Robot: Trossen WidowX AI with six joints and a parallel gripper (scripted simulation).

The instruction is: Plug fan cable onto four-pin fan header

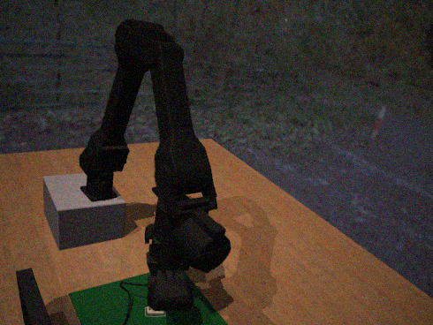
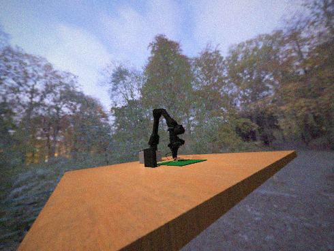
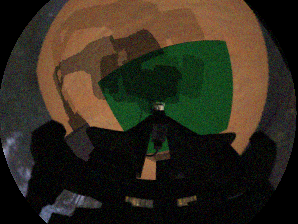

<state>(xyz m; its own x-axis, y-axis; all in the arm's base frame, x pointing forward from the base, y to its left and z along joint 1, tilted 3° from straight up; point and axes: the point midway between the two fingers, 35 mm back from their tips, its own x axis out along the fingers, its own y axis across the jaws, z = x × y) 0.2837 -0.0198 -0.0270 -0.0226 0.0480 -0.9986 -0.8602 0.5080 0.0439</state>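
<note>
My gripper tip is now 10 mm to the left of the fan plug and 10 mm below it. Also, from my gripper tip: fan body 40 mm behind, 210 mm to the right, 20 mm above; four-pin fan header 10 mm to the right, 40 mm below; green board 50 mm ahead, 20 mm to the right, 60 mm below.
</note>
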